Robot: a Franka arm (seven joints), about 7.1 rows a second.
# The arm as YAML. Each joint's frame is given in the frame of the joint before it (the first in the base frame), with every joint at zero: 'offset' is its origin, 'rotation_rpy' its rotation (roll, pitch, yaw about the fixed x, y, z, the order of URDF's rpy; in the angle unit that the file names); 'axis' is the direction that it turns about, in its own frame. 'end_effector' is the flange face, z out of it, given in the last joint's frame.
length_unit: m
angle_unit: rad
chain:
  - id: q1
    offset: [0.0, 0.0, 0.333]
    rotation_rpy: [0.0, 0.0, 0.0]
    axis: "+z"
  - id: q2
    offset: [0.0, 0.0, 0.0]
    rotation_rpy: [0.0, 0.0, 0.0]
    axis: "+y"
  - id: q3
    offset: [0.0, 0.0, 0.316]
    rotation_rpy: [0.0, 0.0, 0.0]
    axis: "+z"
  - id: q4
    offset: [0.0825, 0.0, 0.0]
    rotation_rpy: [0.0, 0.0, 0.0]
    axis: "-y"
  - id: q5
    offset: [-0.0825, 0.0, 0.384]
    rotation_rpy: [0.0, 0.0, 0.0]
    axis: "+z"
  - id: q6
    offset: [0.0, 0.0, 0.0]
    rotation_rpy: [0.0, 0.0, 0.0]
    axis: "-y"
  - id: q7
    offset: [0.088, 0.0, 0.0]
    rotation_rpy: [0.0, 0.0, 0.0]
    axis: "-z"
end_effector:
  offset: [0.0, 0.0, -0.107]
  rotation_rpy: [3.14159, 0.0, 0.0]
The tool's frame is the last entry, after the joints.
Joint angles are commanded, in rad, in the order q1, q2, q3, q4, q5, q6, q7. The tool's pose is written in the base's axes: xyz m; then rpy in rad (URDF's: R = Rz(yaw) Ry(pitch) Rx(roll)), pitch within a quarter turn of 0, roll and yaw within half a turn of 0. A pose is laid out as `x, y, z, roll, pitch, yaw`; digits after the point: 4 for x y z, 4 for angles.
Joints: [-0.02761, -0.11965, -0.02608, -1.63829, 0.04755, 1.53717, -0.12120]
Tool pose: 0.5128, -0.0232, 0.6538, -3.0936, -0.0245, 0.0691
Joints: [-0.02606, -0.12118, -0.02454, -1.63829, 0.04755, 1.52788, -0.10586]
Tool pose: 0.5114, -0.0215, 0.6537, -3.0926, -0.0161, 0.0573
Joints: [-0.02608, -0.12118, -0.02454, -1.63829, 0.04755, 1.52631, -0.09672]
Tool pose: 0.5113, -0.0215, 0.6536, -3.0923, -0.0140, 0.0483
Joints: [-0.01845, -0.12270, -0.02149, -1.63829, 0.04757, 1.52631, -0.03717]
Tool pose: 0.5110, -0.0159, 0.6544, -3.0919, -0.0126, -0.0006
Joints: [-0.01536, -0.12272, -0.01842, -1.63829, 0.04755, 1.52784, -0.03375]
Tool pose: 0.5112, -0.0127, 0.6545, -3.0923, -0.0140, 0.0021
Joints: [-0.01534, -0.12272, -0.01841, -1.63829, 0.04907, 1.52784, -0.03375]
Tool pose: 0.5112, -0.0125, 0.6545, -3.0908, -0.0140, 0.0022
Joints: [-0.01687, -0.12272, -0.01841, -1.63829, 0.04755, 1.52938, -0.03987]
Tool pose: 0.5114, -0.0134, 0.6546, -3.0925, -0.0158, 0.0066
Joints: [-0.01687, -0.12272, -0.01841, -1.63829, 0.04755, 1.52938, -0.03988]
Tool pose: 0.5114, -0.0134, 0.6546, -3.0925, -0.0158, 0.0066
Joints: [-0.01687, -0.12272, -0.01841, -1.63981, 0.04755, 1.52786, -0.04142]
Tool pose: 0.5112, -0.0134, 0.6538, -3.0923, -0.0129, 0.0082
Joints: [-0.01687, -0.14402, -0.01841, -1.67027, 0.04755, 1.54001, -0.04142]
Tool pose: 0.5055, -0.0134, 0.6514, -3.0921, -0.0158, 0.0077
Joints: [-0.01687, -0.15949, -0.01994, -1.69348, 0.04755, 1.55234, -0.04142]
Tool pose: 0.5017, -0.0142, 0.6494, -3.0917, -0.0204, 0.0056
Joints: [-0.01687, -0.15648, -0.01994, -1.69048, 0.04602, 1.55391, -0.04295]
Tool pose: 0.5029, -0.0144, 0.6495, -3.0934, -0.0220, 0.0071
